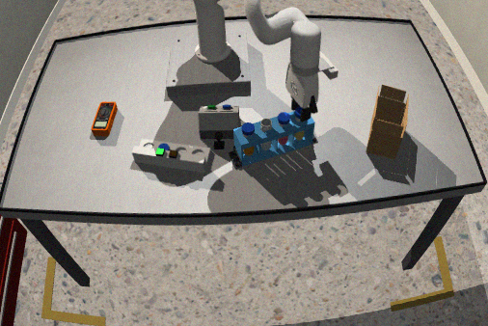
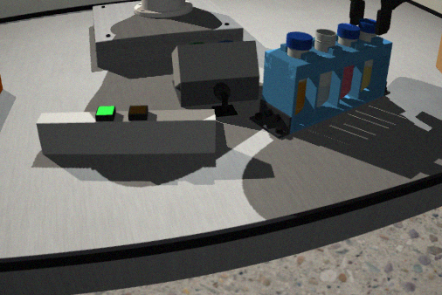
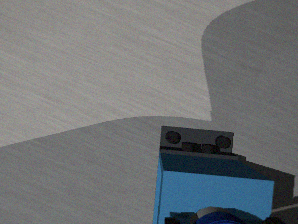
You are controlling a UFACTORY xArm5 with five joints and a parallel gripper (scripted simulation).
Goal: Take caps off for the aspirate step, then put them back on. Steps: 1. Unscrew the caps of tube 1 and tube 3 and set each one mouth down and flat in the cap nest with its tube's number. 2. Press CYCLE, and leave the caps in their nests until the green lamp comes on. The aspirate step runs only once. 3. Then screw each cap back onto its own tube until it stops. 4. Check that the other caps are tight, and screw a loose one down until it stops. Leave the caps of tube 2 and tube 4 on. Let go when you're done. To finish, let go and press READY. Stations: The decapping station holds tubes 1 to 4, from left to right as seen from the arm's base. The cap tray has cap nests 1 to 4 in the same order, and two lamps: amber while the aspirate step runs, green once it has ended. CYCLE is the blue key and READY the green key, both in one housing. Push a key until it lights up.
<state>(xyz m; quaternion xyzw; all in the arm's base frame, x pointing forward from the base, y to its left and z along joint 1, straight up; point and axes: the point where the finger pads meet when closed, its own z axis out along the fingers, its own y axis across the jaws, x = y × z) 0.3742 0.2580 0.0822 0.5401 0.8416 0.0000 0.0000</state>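
Now: the blue cap 50 mm to the right of my hand, 20 mm below it and 20 mm ahead of it. The rest, counted from my hand: blue key (210 mm to the right, 80 mm behind, 60 mm below); green key (250 mm to the right, 80 mm behind, 60 mm below); grey key housing (230 mm to the right, 80 mm below, 60 mm behind).
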